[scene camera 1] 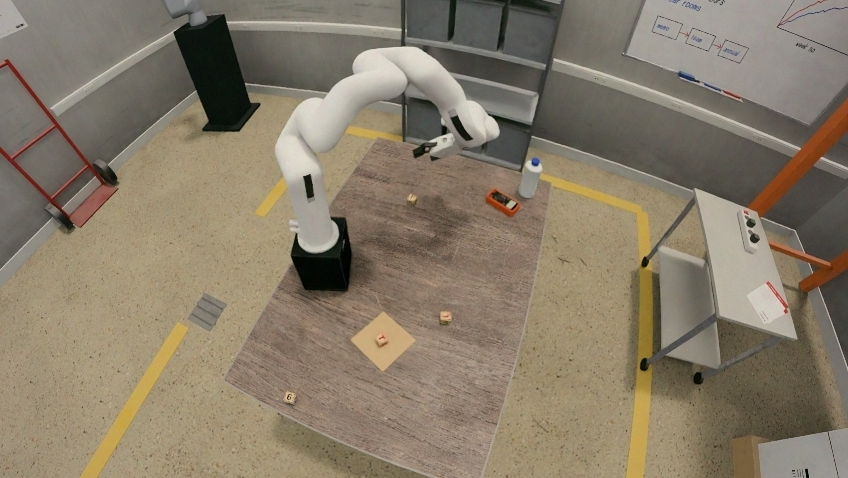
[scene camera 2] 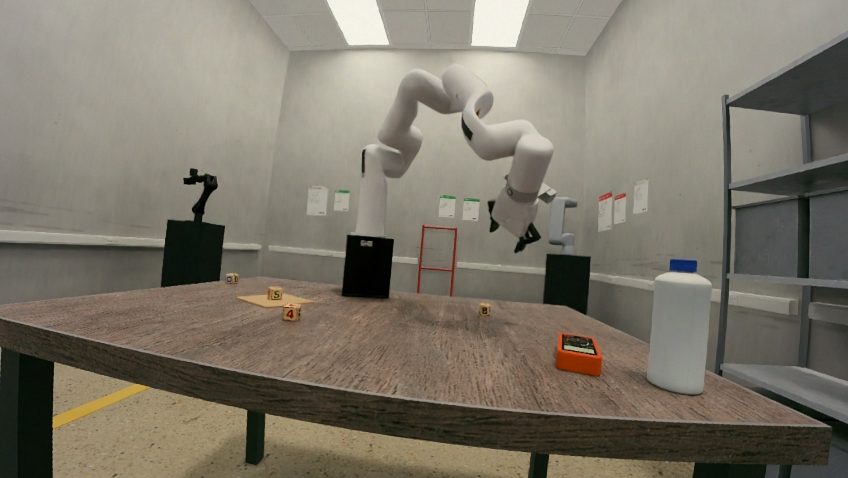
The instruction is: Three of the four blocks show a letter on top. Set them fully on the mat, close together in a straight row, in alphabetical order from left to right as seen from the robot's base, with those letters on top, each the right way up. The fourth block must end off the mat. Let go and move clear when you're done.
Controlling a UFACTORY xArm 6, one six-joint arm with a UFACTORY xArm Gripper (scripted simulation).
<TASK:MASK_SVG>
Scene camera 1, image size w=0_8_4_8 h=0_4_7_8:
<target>my gripper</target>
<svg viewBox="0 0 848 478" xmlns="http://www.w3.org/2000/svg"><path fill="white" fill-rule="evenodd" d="M465 150L461 150L457 146L452 133L449 133L413 149L413 156L418 158L425 153L430 153L431 161L435 161L440 158L449 158Z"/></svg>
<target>tan mat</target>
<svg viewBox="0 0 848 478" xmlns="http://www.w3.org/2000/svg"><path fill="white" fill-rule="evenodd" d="M384 311L351 339L382 371L390 366L416 341ZM384 332L389 343L379 347L375 336Z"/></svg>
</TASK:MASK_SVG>
